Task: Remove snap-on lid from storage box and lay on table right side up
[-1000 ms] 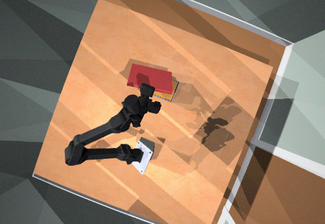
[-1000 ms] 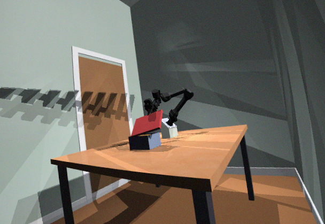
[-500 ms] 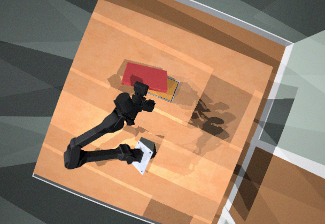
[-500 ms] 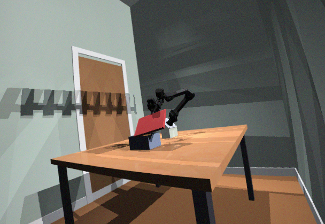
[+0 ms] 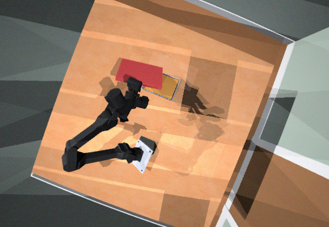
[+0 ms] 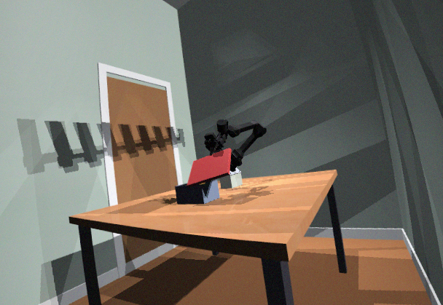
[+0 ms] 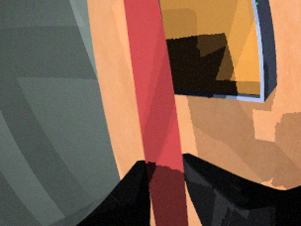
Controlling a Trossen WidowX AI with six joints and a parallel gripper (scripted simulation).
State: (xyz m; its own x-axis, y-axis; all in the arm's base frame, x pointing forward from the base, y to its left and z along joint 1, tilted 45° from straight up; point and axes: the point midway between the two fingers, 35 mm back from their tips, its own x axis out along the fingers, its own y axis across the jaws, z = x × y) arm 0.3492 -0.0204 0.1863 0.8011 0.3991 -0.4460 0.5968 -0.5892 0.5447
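My gripper tip is now 6 cm short of the red lid, 5 cm above it and 2 cm to the right of it. From my gripper tip the other things lie so: blue-grey storage box: 18 cm below, 10 cm to the right, 4 cm ahead.
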